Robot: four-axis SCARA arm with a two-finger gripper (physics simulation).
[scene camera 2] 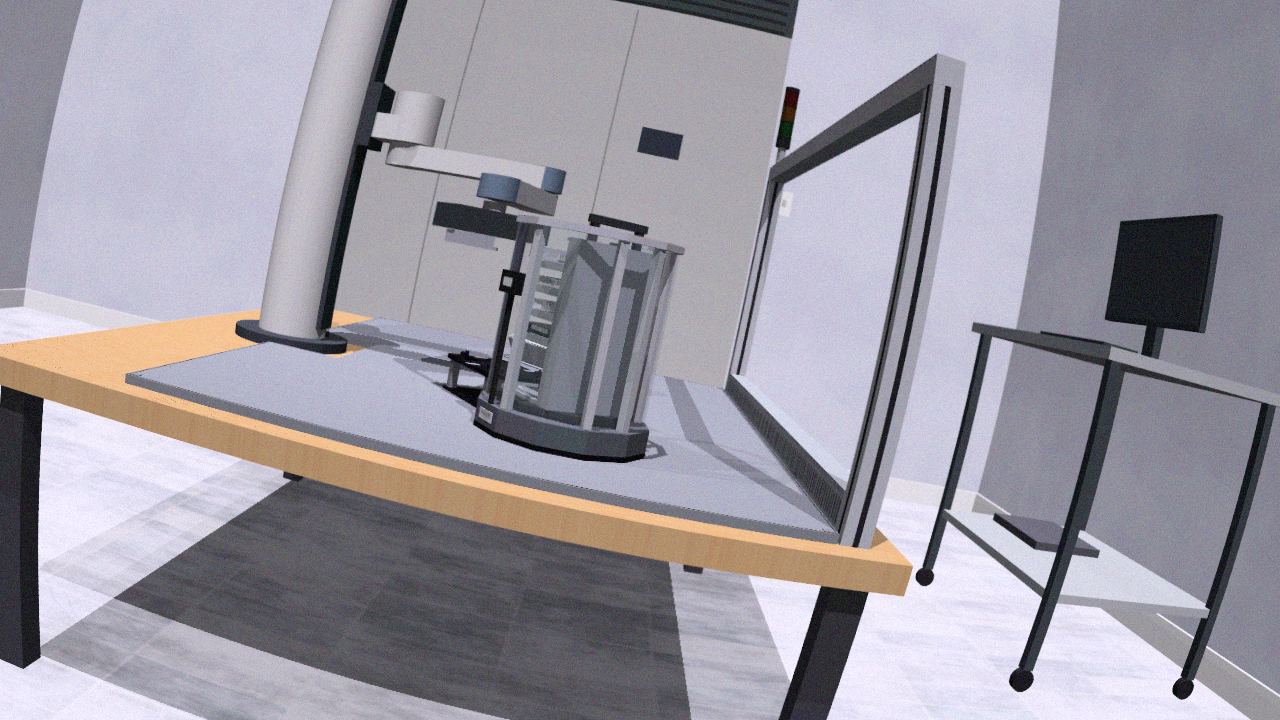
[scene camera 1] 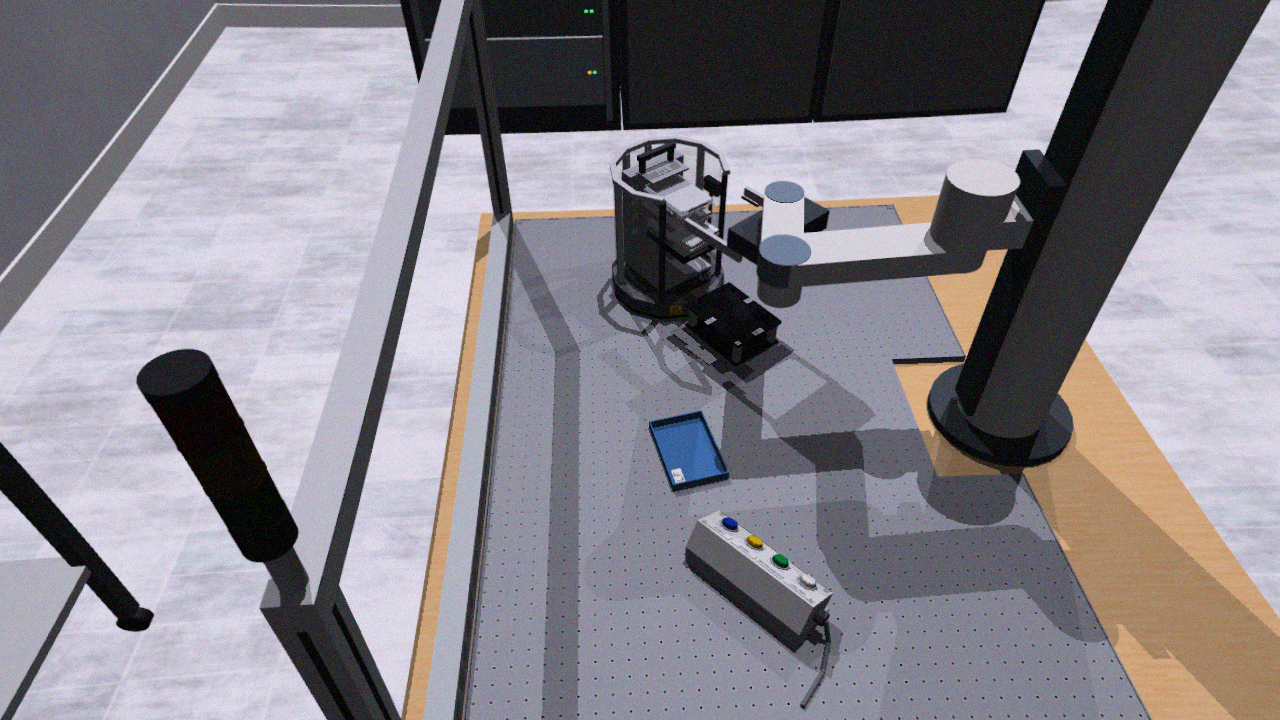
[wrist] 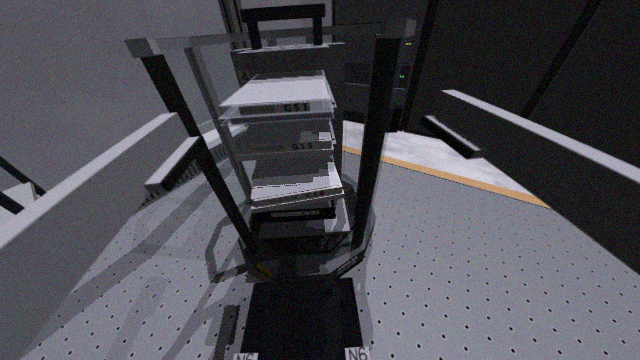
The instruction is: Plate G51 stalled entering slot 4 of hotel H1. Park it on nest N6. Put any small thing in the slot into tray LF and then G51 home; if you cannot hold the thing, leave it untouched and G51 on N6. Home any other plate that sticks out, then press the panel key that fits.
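Frame: origin at the arm's base, x back, y left, z down, level; centimetres.
Seen in the pictures: gripper, between the fingertips: [scene camera 1: 716,206] [wrist: 315,115]; arm's base, origin of its link: [scene camera 2: 290,340] [scene camera 1: 996,415].
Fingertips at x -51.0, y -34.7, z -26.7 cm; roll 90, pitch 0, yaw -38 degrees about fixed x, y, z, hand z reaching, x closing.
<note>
Pixels of each thing's top centre, then the offset from my fingertips to it.
- Hotel H1, centre of its top: [scene camera 2: 601,217] [scene camera 1: 670,157] dx -8.6, dy -8.2, dz -6.5 cm
- Plate G51, centre of its top: [wrist: 284,82] [scene camera 1: 678,191] dx -7.0, dy -5.4, dz -0.3 cm
- Plate G15, centre of its top: [wrist: 289,116] [scene camera 1: 676,205] dx -7.5, dy -5.9, dz +3.3 cm
- pale plate, centre of its top: [wrist: 292,150] [scene camera 1: 683,222] dx -6.0, dy -3.9, dz +6.2 cm
- Nest N6, centre of its top: [scene camera 2: 500,360] [scene camera 1: 733,308] dx +3.5, dy +10.0, dz +18.4 cm
- blue tray, centre of its top: [scene camera 1: 687,446] dx -8.8, dy +41.9, dz +23.7 cm
- key panel, centre of its top: [scene camera 1: 759,554] dx -0.5, dy +69.4, dz +17.0 cm
Hotel H1 [scene camera 1: 662,255] [scene camera 2: 562,435] [wrist: 376,135] stands at the back of the bench. Plate G51 [scene camera 1: 687,198] [wrist: 287,92] lies high in it by the slot mark 4, its labelled edge towards the wrist camera. Plate G15 [wrist: 301,146] is below. Lower, a pale plate [wrist: 295,196] sits askew and sticks out; its label is blurred. My gripper [scene camera 1: 716,207] [wrist: 315,115] is wide open and empty, fingers apart in front of the hotel. Nest N6 [scene camera 1: 732,320] [wrist: 302,315] is black and bears no plate. No small thing can be made out in slot 4.
A blue tray [scene camera 1: 687,447] with an unreadable label lies in front of the nest. The key panel [scene camera 1: 756,582] has blue, yellow, green and white keys. A framed guard [scene camera 1: 487,376] [scene camera 2: 944,295] runs along one bench side. The arm column [scene camera 1: 1038,295] [scene camera 2: 313,179] stands opposite.
</note>
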